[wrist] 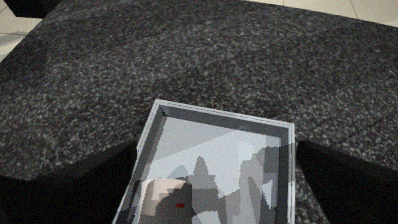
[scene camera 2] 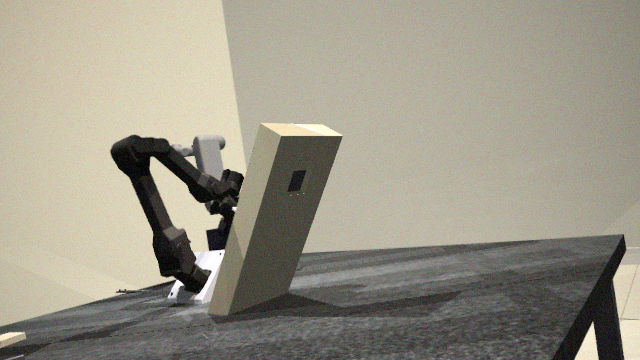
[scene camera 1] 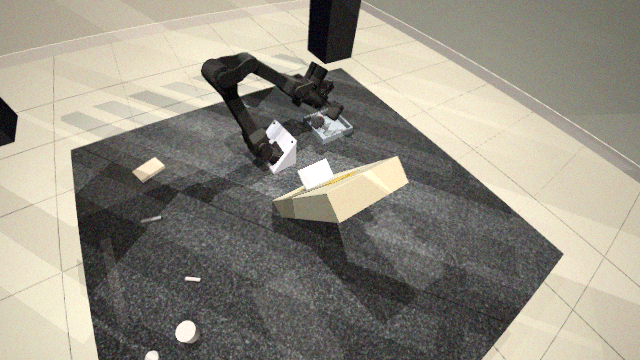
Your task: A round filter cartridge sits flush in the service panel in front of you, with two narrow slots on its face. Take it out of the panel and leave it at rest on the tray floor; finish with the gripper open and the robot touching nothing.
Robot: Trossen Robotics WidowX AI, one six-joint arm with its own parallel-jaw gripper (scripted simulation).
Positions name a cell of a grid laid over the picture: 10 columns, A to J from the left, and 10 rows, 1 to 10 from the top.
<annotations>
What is my gripper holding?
Nothing.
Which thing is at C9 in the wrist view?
My gripper.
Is my gripper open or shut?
Open.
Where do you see a light blue tray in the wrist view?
At F8
</annotations>
